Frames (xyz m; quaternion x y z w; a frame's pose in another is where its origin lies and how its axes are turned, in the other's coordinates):
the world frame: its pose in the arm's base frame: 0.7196 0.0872 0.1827 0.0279 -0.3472 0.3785 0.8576
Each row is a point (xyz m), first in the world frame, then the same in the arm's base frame.
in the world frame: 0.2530 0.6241 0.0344
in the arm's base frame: 0.4021 0.6802 0.2306
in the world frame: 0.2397 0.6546 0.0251
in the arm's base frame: 0.3808 0.6964 0.2088
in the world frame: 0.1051 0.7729 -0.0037
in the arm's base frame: 0.2547 0.7048 0.0786
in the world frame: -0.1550 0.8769 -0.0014
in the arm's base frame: 0.0609 0.6143 -0.1024
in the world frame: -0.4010 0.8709 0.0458
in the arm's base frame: -0.0784 0.4405 -0.2171
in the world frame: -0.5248 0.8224 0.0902
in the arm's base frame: -0.1299 0.3142 -0.2494
